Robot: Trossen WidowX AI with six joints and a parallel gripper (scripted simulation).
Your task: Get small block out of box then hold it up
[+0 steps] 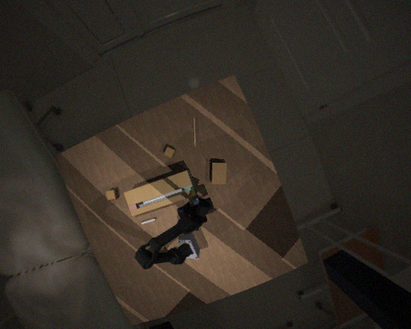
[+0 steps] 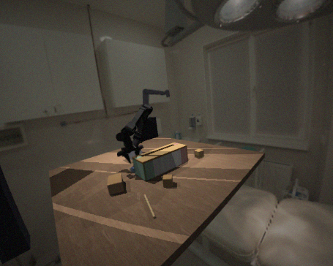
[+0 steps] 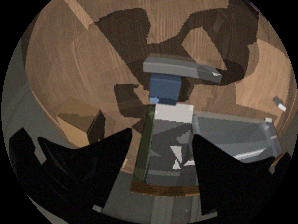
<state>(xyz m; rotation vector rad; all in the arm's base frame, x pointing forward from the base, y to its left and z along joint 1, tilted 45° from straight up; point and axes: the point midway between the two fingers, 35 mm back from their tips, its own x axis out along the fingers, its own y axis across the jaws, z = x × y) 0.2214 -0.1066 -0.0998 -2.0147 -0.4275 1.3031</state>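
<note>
The blue block lies 2 cm behind my gripper tip and 6 cm below it. The rest, counted from my gripper tip: tan block 8 cm ahead, 19 cm to the right, 5 cm below; then long tan box 8 cm ahead, 16 cm to the left, 1 cm below; then thin stick 36 cm ahead, 16 cm to the right, 7 cm below.
</note>
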